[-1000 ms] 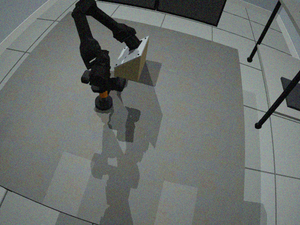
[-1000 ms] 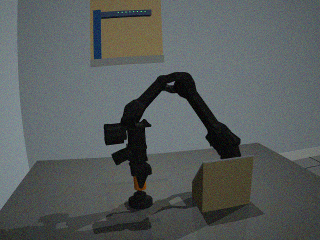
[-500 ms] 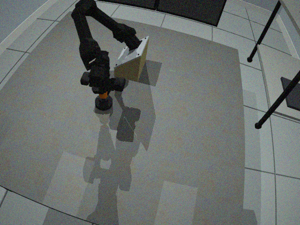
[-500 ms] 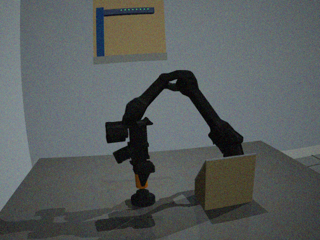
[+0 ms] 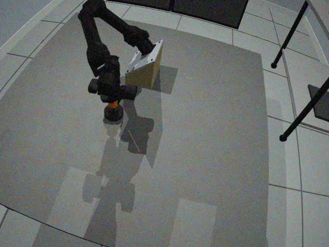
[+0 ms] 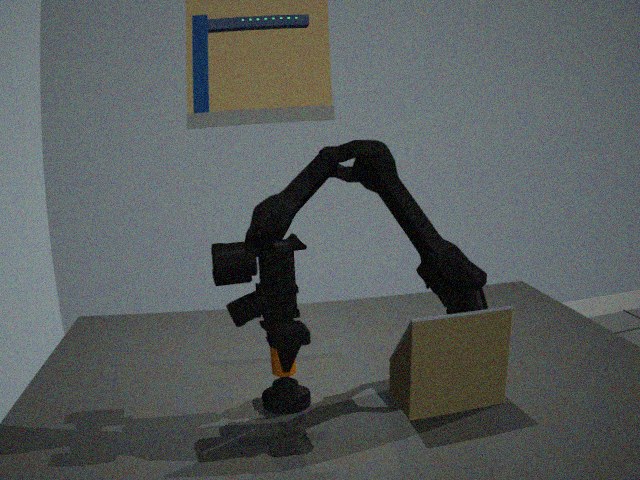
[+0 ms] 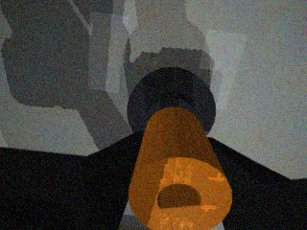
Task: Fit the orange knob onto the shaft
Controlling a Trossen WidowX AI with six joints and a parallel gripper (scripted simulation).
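Now: the orange knob 20 mm above my gripper tip. Also, from my gripper tip: dark round pedestal: 40 mm below.
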